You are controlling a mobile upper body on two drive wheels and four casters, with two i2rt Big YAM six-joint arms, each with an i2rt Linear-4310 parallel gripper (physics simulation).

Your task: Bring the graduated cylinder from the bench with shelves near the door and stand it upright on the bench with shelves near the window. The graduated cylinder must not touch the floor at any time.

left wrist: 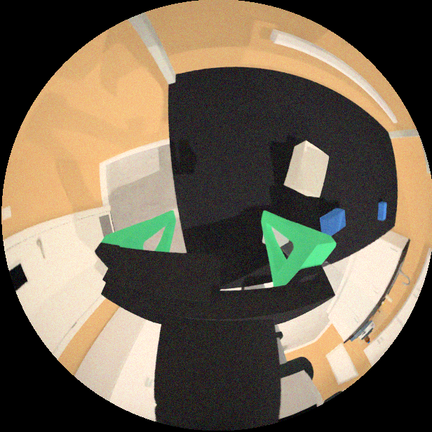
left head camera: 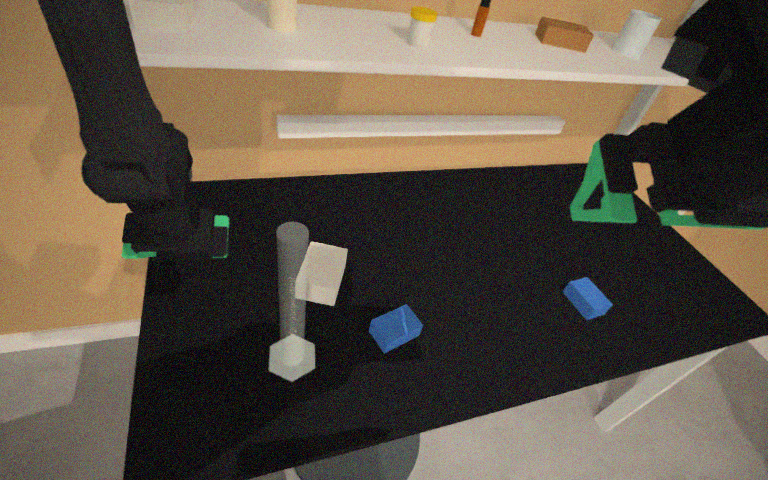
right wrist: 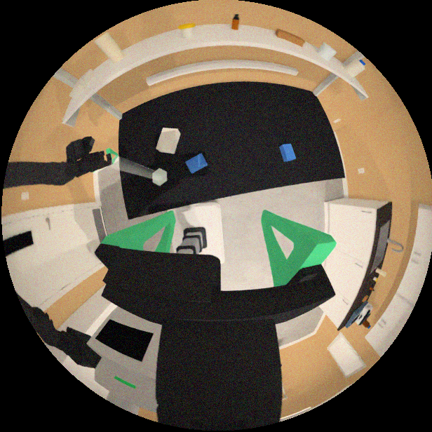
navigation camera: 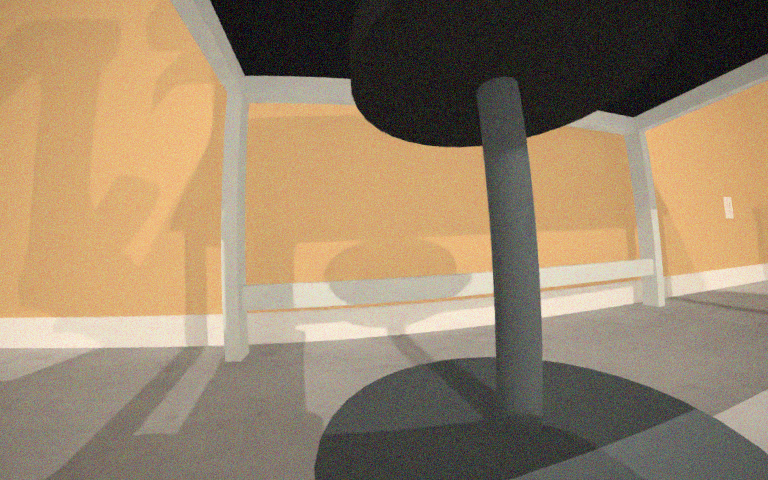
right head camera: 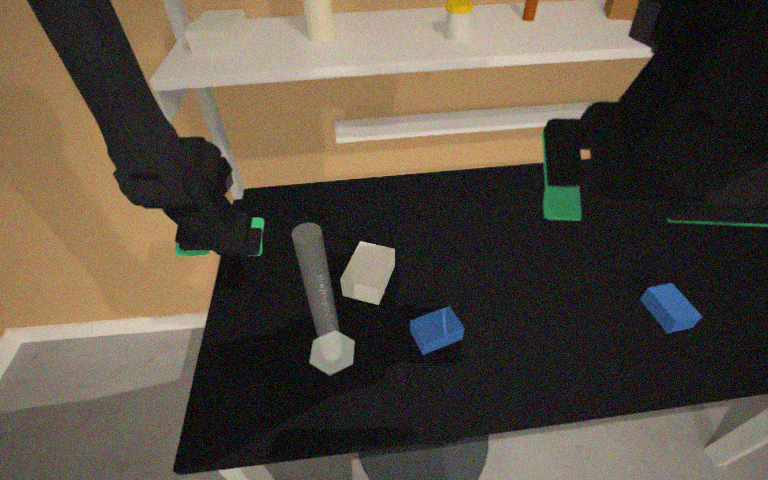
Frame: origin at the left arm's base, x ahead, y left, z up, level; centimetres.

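Where they show: left gripper, fingertip midpoint: [left head camera: 187, 252] [right head camera: 235, 250]; right gripper, fingertip midpoint: [left head camera: 617, 216] [right head camera: 606, 212].
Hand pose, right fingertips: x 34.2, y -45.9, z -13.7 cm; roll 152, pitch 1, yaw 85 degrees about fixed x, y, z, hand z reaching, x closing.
Observation:
Things, the pixels of their top centre, and the offset from my right fingertips. Level surfaces: height alone.
- clear graduated cylinder, middle of its top: [left head camera: 292, 232] [right head camera: 306, 232] dx +16.4, dy +29.5, dz -17.6 cm
- black bench top, its level: dz -51.1 cm
- white block, middle of its top: [left head camera: 323, 264] [right head camera: 368, 263] dx +35.0, dy +22.6, dz -45.3 cm
- nearer, middle of its top: [right head camera: 437, 324] [left head camera: 397, 322] dx +20.2, dy +8.6, dz -47.1 cm
- white shelf, its level: dz -5.4 cm
- stool, middle of its top: [navigation camera: 497, 89] dx +27.1, dy +7.6, dz -84.0 cm
The clear graduated cylinder [left head camera: 291, 283] [right head camera: 318, 277] [right wrist: 137, 168] stands upright on its hexagonal base on the black bench top [left head camera: 481, 254] [right head camera: 509, 254] [left wrist: 225, 115] [right wrist: 240, 125]. In the left wrist view its tube cannot be made out. My left gripper [left head camera: 180, 249] [right head camera: 223, 249] [left wrist: 218, 215] is open and empty, left of the tube in both head views, apart from it. My right gripper [left head camera: 656, 217] [right head camera: 640, 212] [right wrist: 217, 214] is open and empty, at the right in both head views, far from the cylinder. Door and window do not show.
A white block [left head camera: 323, 273] [right head camera: 369, 272] [left wrist: 307, 170] lies close right of the cylinder. Two blue blocks, one nearer [left head camera: 395, 328] and one farther right [left head camera: 587, 298], lie beyond it. A white shelf [left head camera: 362, 59] holds bottles and boxes. A stool [navigation camera: 512, 254] stands under the bench's front edge.

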